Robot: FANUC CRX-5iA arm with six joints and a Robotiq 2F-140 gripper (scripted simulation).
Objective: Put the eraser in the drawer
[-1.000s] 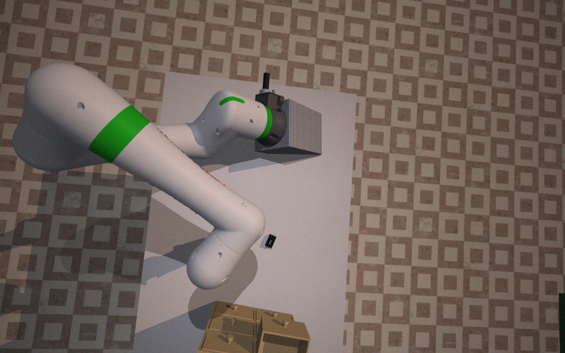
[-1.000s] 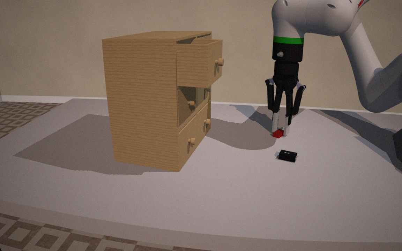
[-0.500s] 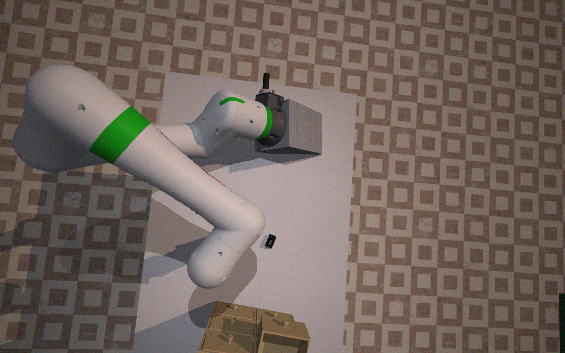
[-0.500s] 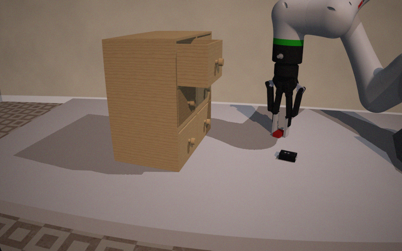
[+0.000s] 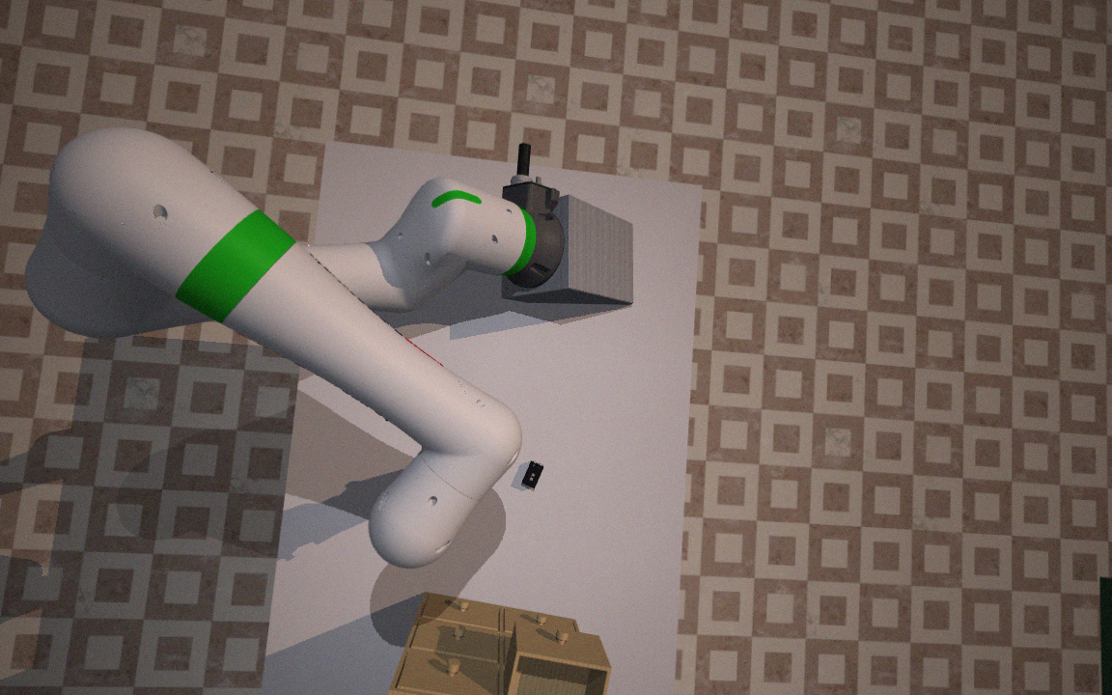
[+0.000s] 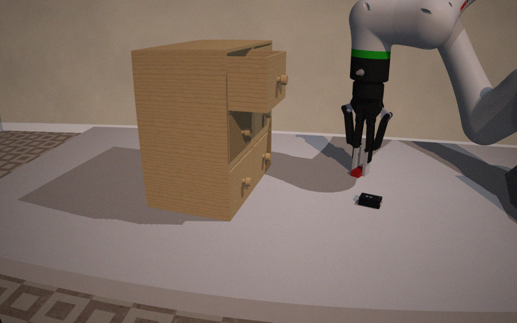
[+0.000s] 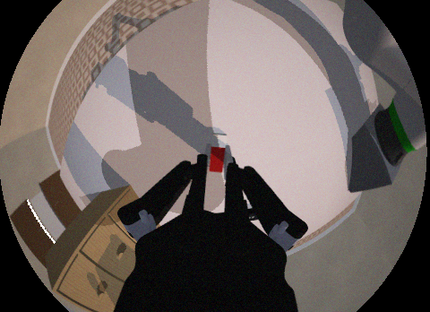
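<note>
Now: hand 1 cm past the small black block, 18 cm to the right of it and 2 cm above it. Also, from my hand: eraser: 1 cm to the right, 3 cm below.
</note>
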